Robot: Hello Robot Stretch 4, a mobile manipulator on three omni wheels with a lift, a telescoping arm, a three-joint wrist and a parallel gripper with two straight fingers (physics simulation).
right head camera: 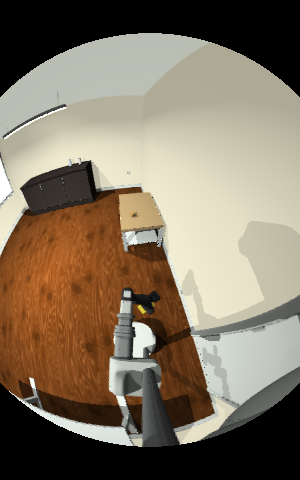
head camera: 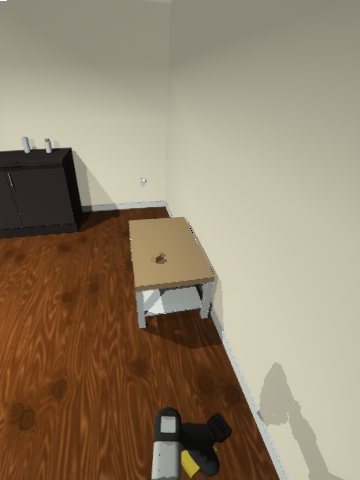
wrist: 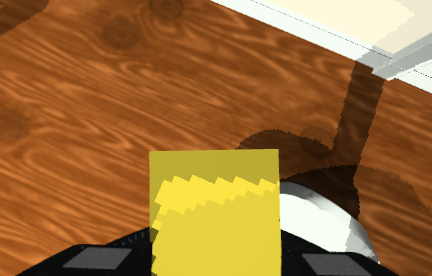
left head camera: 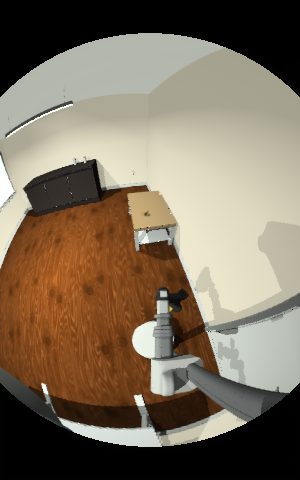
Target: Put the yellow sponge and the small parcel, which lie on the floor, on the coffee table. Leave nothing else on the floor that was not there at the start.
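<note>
The yellow sponge is between the two fingers of my gripper, which is shut on it and holds it above the floor. A small orange-brown box, which looks like the small parcel, sits on top of the coffee table. The table has a tan top, white legs and a white lower shelf. It stands ahead of my gripper, against the right wall. My gripper hides part of the sponge in the head camera view.
A long wall runs close along the right. A dark cabinet with two small cylinders stands at the back left. My round white base is behind the gripper. White desk legs stand behind the base.
</note>
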